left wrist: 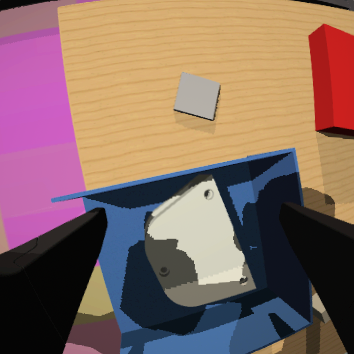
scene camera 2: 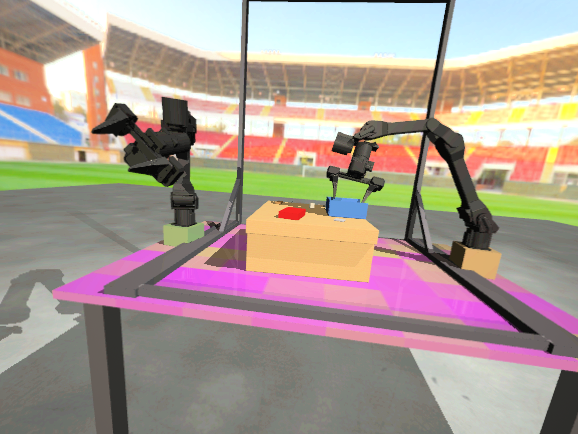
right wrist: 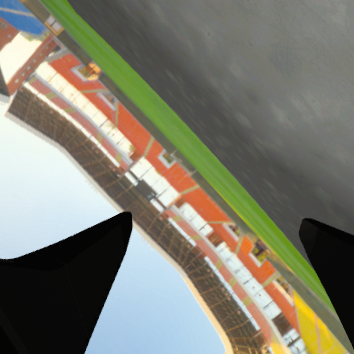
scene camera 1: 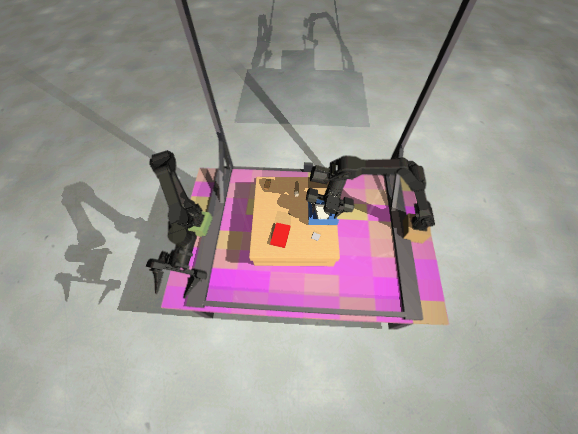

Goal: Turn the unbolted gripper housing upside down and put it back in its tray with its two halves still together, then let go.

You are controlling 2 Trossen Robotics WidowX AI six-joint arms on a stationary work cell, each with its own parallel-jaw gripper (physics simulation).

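Where they show: left gripper, between the fingertips: (left wrist: 194,213) (scene camera 2: 347,202) (scene camera 1: 323,215); right gripper, between the fingertips: (scene camera 2: 110,150) (right wrist: 217,223) (scene camera 1: 170,296); left arm's base, origin of its link: (scene camera 2: 475,246) (scene camera 1: 419,224); right arm's base, origin of its link: (scene camera 2: 184,224) (scene camera 1: 196,220).
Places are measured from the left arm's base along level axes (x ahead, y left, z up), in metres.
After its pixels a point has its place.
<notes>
The pale off-white gripper housing (scene camera 1: 320,212) {y 0.080, x 0.457, z 0.106 m} (left wrist: 210,240) {y 0.081, x 0.456, z 0.106 m} lies in the blue tray (scene camera 1: 323,221) {y 0.122, x 0.440, z 0.108 m} (scene camera 2: 347,208) {y 0.121, x 0.441, z 0.102 m} (left wrist: 117,235) {y 0.080, x 0.401, z 0.079 m}, a broad face with small round holes upward, turned askew to the walls. Whether its two halves meet closely all round cannot be told. My left gripper (scene camera 2: 349,199) {y 0.100, x 0.443, z 0.120 m} (left wrist: 194,213) {y 0.100, x 0.443, z 0.120 m} is open and points down at the tray, its fingertips low, near rim height in the scene camera 2 view. In the left wrist view its fingers stand apart on either side of the housing, with gaps. My right gripper (scene camera 1: 173,294) {y 0.539, x 0.892, z 0.224 m} (scene camera 2: 111,151) {y 0.539, x 0.892, z 0.224 m} (right wrist: 217,223) {y 0.539, x 0.892, z 0.224 m} is open and empty, far from the tray.
The tray stands on a wooden box (scene camera 1: 300,252) {y 0.257, x 0.513, z 0.071 m} (scene camera 2: 309,255) {y 0.263, x 0.533, z -0.024 m}. A red block (scene camera 1: 280,235) {y 0.207, x 0.604, z 0.091 m} (scene camera 2: 292,213) {y 0.248, x 0.596, z 0.089 m} (left wrist: 340,80) {y 0.196, x 0.587, z 0.091 m} and a small grey square (scene camera 1: 315,236) {y 0.178, x 0.463, z 0.074 m} (scene camera 2: 339,220) {y 0.192, x 0.462, z 0.074 m} (left wrist: 197,96) {y 0.177, x 0.461, z 0.074 m} lie beside it. A small pale piece (scene camera 1: 296,192) {y -0.012, x 0.574, z 0.091 m} (scene camera 2: 312,205) {y -0.004, x 0.571, z 0.082 m} (left wrist: 321,306) {y -0.005, x 0.569, z 0.087 m} stands near the tray.
</notes>
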